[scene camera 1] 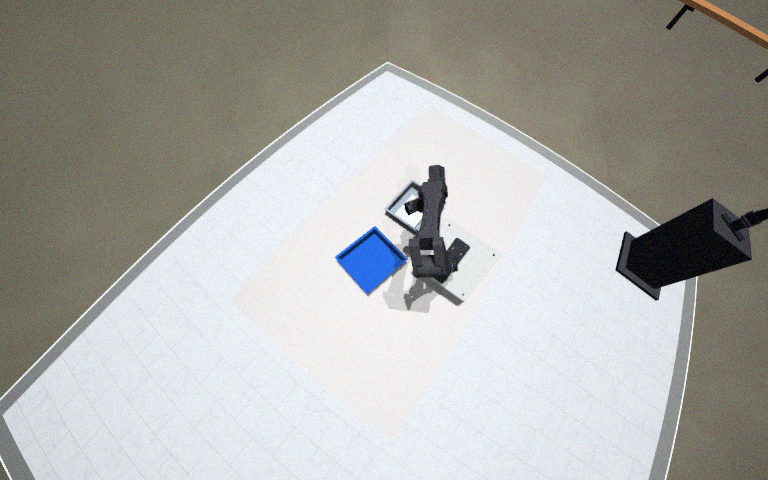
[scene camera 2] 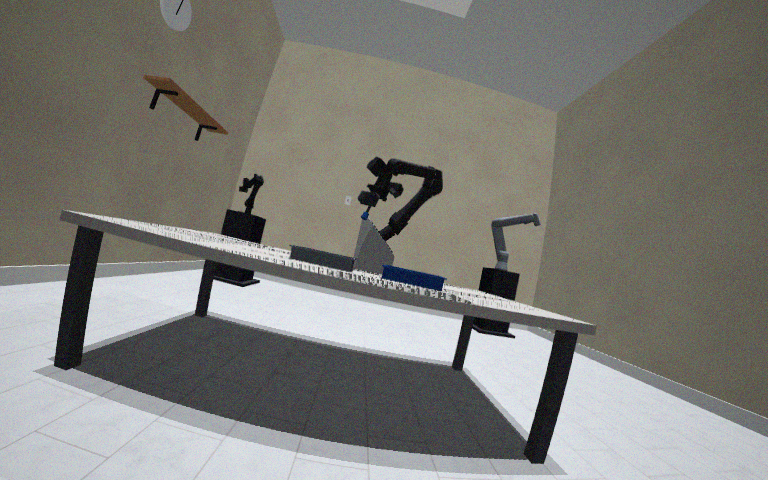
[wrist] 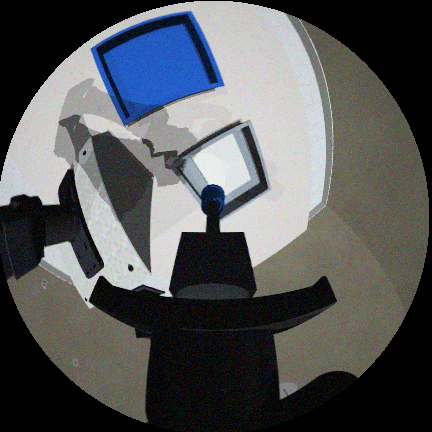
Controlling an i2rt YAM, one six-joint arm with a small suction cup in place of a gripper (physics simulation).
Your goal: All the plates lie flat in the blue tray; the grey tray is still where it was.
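Places are measured from the arm's base along level axes (x left, y ahead, z down), in metres.
Pixels of known places: hand at its tool point: point(scene camera 2: 363, 218) point(wrist: 212, 194); arm's base at its link origin: point(scene camera 2: 379, 237) point(wrist: 75, 221).
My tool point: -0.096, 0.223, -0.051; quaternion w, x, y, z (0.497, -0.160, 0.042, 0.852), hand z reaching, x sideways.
Note:
Ahead of a thing's pixels: the offset from my tool point to its top centre, as dx, dy, dz.
The blue tray {+0.250, +0.066, +0.176} point(scene camera 1: 370, 264) point(scene camera 2: 413, 277) point(wrist: 150, 70) stands on the table; I make out no plate on its floor. The smaller grey tray {-0.117, +0.063, +0.176} point(scene camera 1: 399, 195) point(scene camera 2: 321, 256) point(wrist: 260, 154) stands beside it, partly behind the arm in scene camera 1. A white square plate {-0.093, +0.064, +0.199} point(scene camera 1: 415, 217) point(wrist: 235, 160) lies flat in the grey tray; whether more lie under it cannot be told. My suction cup point(scene camera 2: 364, 215) point(wrist: 213, 197) is open, with nothing on it, high above the trays. It covers part of the grey tray's near side in the wrist view.
An upright grey panel point(scene camera 1: 450, 293) point(scene camera 2: 372, 249) point(wrist: 125, 195) stands by the arm's base on a pale board point(scene camera 1: 478, 257), near both trays. Away from the table are a black pedestal point(scene camera 1: 673, 249) and a grey arm point(scene camera 2: 499, 237) on another pedestal.

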